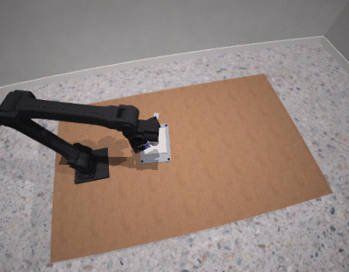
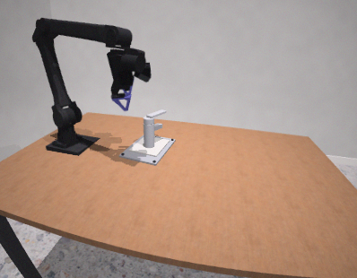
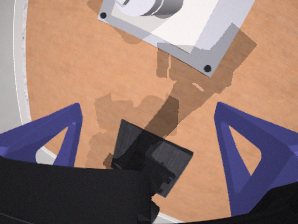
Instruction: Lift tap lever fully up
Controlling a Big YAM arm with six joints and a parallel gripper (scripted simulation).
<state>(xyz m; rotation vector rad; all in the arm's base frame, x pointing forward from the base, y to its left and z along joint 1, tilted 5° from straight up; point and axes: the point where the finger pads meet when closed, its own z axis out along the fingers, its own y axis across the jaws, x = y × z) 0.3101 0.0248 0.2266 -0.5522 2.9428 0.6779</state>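
My gripper is now 80 mm short of the lever, 120 mm to the right of it and 80 mm above it. Also, from my hand: tap (70 mm ahead, 100 mm to the left, 130 mm below).
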